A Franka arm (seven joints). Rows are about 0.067 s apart.
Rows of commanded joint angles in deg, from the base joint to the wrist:
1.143 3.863 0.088 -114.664 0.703 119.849 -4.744
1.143 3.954 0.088 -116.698 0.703 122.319 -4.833
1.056 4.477 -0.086 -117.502 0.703 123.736 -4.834
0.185 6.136 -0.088 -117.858 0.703 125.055 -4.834
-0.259 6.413 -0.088 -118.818 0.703 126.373 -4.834
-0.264 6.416 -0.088 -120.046 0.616 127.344 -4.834
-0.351 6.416 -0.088 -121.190 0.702 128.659 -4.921
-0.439 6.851 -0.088 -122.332 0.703 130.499 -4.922
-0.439 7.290 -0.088 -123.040 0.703 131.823 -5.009
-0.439 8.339 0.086 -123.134 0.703 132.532 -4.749
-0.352 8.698 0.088 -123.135 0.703 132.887 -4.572
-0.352 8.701 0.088 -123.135 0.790 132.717 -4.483
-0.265 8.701 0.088 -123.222 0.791 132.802 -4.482
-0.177 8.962 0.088 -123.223 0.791 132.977 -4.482
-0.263 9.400 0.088 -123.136 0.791 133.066 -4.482
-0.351 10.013 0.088 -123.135 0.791 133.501 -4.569
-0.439 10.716 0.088 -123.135 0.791 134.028 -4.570
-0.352 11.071 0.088 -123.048 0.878 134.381 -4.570
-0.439 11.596 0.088 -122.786 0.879 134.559 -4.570
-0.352 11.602 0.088 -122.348 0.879 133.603 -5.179
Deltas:
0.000 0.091 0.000 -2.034 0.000 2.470 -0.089
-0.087 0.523 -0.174 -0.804 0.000 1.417 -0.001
-0.871 1.659 -0.002 -0.356 0.000 1.319 0.000
-0.444 0.277 0.000 -0.960 0.000 1.318 0.000
-0.005 0.003 0.000 -1.228 -0.087 0.971 0.000
-0.087 0.000 0.000 -1.144 0.086 1.315 -0.087
-0.088 0.435 0.000 -1.142 0.001 1.840 -0.001
0.000 0.439 0.000 -0.708 0.000 1.324 -0.087
0.000 1.049 0.174 -0.094 0.000 0.709 0.260
0.087 0.359 0.002 -0.001 0.000 0.355 0.177
0.000 0.003 0.000 0.000 0.087 -0.170 0.089
0.087 0.000 0.000 -0.087 0.001 0.085 0.001
0.088 0.261 0.000 -0.001 0.000 0.175 0.000
-0.086 0.438 0.000 0.087 0.000 0.089 0.000
-0.088 0.613 0.000 0.001 0.000 0.435 -0.087
-0.088 0.703 0.000 0.000 0.000 0.527 -0.001
0.087 0.355 0.000 0.087 0.087 0.353 0.000
-0.087 0.525 0.000 0.262 0.001 0.178 0.000
0.087 0.006 0.000 0.438 0.000 -0.956 -0.609

